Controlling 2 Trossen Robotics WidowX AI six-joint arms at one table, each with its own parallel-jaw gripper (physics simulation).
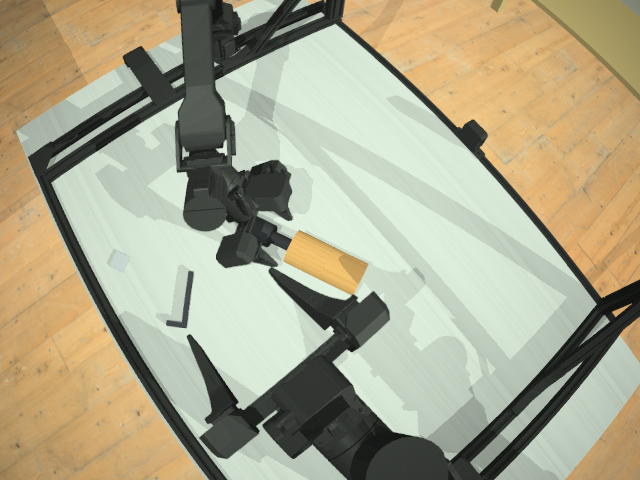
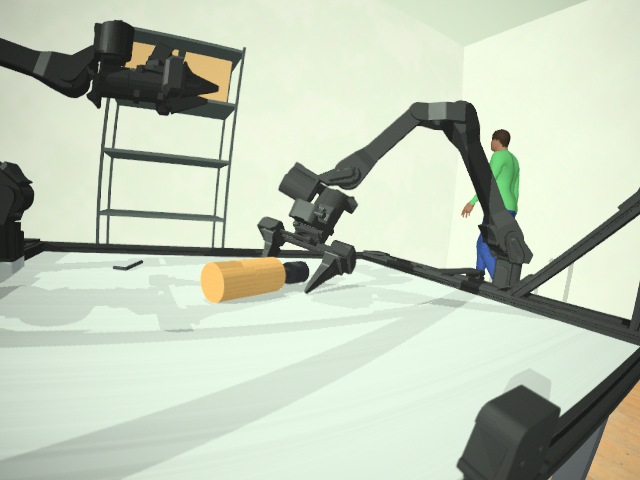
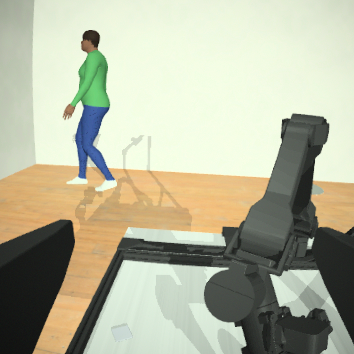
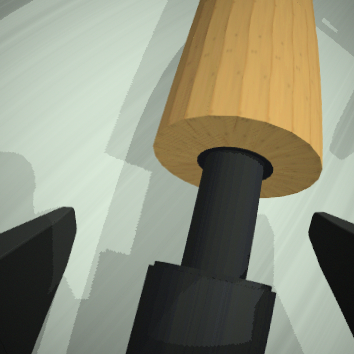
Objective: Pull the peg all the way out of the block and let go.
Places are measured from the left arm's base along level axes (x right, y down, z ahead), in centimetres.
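Pixels of known places: left gripper, between the fingertips: (image 1: 229, 302) (image 2: 212, 95) (image 3: 197, 237); right gripper, between the fingertips: (image 1: 283, 242) (image 2: 281, 282) (image 4: 196, 222); right arm's base, origin of its link: (image 1: 220, 50) (image 2: 504, 288).
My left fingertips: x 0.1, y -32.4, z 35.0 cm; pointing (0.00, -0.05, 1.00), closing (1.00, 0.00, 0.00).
Note:
For each thing: its top centre in the pictures, then the offset to it from my left fingertips. "*": a spot on its surface instead.
- wooden cylindrical block, centre of its top: (image 2: 246, 259) (image 1: 327, 257) dy +28.7, dx +18.1, dz +3.5 cm
- black peg, centre of its top: (image 4: 253, 188) (image 1: 284, 238) (image 2: 279, 263) dy +29.8, dx +15.4, dz +10.4 cm
- small pale square, a spot on its surface: (image 1: 118, 260) (image 3: 121, 331) * dy +34.0, dx -8.2, dz +27.6 cm
The wooden cylindrical block (image 1: 325, 262) (image 2: 242, 279) (image 4: 250, 75) lies on its side on the table. The black peg (image 1: 262, 230) (image 2: 296, 272) (image 4: 200, 310) sticks out of the block's end face, with a length of thin shaft and its thicker head outside. My right gripper (image 1: 283, 241) (image 2: 286, 273) (image 4: 196, 222) is open, low over the peg, with one finger on each side of it and gaps to both fingers. My left gripper (image 1: 230, 303) (image 2: 211, 95) (image 3: 197, 237) is open and empty, high above the table. How deep the peg sits inside the block is hidden.
A black L-shaped piece (image 1: 188, 299) (image 2: 128, 265) lies on the table, with a small pale square (image 1: 118, 260) (image 3: 121, 332) near the edge. A black frame rail (image 1: 410, 85) borders the table. A shelf rack (image 2: 165, 158) and a person (image 2: 505, 178) (image 3: 94, 87) stand beyond it.

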